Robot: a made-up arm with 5 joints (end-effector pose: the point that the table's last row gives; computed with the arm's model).
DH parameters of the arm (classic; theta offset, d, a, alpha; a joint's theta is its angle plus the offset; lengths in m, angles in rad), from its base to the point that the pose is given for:
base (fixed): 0 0 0 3.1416
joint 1: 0 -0.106 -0.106 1.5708
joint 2: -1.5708 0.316 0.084 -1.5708
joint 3: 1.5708 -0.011 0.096 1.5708
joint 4: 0 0.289 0.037 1.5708
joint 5: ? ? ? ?
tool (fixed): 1.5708 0.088 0 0
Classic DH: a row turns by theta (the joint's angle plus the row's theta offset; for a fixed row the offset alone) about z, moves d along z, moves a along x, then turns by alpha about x.
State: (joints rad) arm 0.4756 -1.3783 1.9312 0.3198 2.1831
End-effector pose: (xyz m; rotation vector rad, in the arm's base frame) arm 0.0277 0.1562 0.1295 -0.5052 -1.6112 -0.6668
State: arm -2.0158 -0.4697 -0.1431 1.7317 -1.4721
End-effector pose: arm -0.2152 -0.3353 0.5307 0.5947 -1.2651 -2.4059
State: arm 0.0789 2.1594 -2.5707 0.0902 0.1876
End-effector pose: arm -0.2372 0.5929 0.1789 -1.3105 0.6107 2.5909
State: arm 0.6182 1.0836 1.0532 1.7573 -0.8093
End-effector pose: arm 0.0896 -0.1028 0.1774 2.0255 -0.3487 0.6311
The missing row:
joint 5: 0 -0.051 -0.044 -1.5708
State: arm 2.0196 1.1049 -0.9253 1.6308 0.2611
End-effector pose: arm 0.4430 -0.4113 0.2963 0.9290 0.4971 0.2404
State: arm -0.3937 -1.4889 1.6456 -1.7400 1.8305
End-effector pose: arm -0.0586 0.0884 0.1156 -0.3064 0.1859 0.4966
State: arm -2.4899 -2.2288 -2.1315 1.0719 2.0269
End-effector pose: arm -0.2279 -0.4751 0.0971 -1.5863 -1.5956 -0.7576
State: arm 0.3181 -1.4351 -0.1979 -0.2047 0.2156
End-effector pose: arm -0.4304 0.4654 0.2116 -0.4176 -1.3806 -0.7261
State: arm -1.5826 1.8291 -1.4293 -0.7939 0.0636
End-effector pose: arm -0.6704 0.1280 0.0073 -1.9845 -0.4698 1.8175
